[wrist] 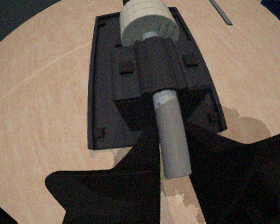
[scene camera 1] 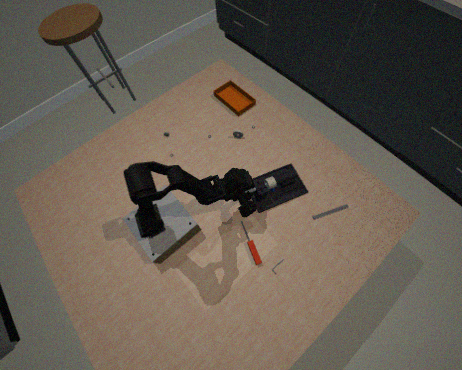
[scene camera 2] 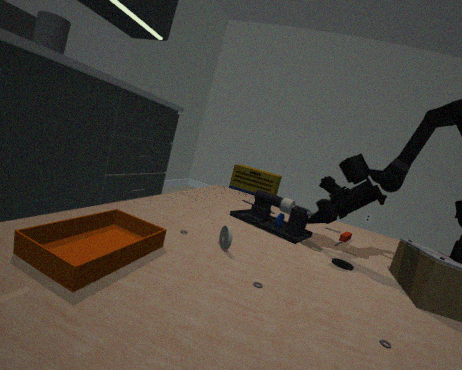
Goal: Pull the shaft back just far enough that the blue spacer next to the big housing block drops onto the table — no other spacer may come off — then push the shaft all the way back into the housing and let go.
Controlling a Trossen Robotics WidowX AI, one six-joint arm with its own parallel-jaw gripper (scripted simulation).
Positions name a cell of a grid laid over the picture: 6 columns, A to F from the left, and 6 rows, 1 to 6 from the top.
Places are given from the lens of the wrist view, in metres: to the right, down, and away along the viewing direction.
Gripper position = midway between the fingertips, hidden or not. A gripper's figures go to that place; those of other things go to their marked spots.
my gripper (wrist: D4): 0.02, 0.01, 0.10
grey shaft (wrist: D5): 0.02, 0.02, 0.06
housing block (wrist: C3): -0.01, -0.02, 0.08
